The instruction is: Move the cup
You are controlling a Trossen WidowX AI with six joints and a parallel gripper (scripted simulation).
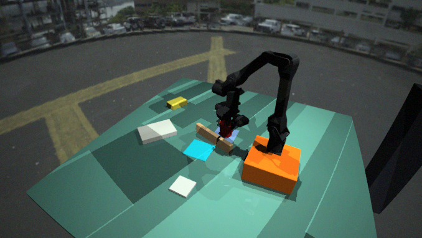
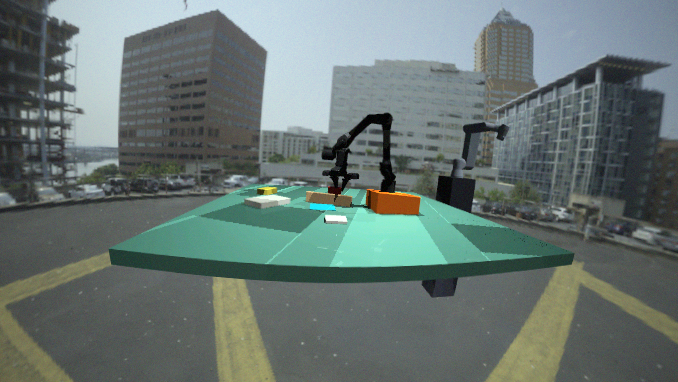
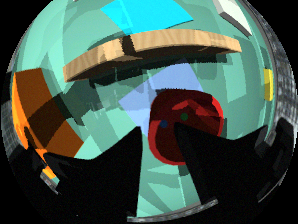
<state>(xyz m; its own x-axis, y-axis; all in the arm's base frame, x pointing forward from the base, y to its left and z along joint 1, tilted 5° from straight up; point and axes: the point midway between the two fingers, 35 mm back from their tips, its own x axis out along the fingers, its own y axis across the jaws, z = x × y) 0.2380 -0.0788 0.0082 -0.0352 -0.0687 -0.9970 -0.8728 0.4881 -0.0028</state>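
Right now my gripper tip is 2 cm to the left of the cup, 2 cm short of it and 2 cm above it. From my gripper tip the other things lie so: white-grey slab: 34 cm ahead, 14 cm to the left, 5 cm below; wooden bar: 7 cm to the left, 6 cm ahead, 4 cm below; cyan pad: 15 cm to the left, 9 cm ahead, 7 cm below.
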